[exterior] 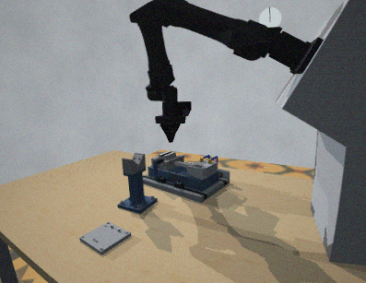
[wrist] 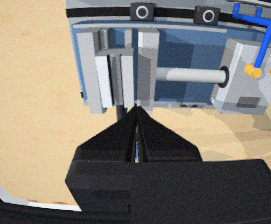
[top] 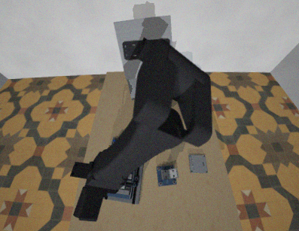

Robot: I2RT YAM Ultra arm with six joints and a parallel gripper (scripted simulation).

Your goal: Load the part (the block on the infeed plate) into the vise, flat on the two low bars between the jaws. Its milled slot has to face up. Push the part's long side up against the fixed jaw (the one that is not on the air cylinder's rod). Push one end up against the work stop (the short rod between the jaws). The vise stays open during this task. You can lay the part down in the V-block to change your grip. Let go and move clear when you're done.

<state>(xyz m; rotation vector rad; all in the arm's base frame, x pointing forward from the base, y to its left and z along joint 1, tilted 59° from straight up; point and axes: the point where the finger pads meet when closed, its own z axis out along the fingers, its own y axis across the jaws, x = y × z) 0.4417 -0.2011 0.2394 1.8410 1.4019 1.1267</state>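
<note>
My hand is 2 cm short of the part, 1 cm to the left of it and 7 cm above it. From my hand the other things lie so: fixed jaw 5 cm ahead, 1 cm to the right, 9 cm below; then moving jaw 1 cm behind, 9 cm below; then work stop 3 cm ahead, 4 cm to the left, 8 cm below.
</note>
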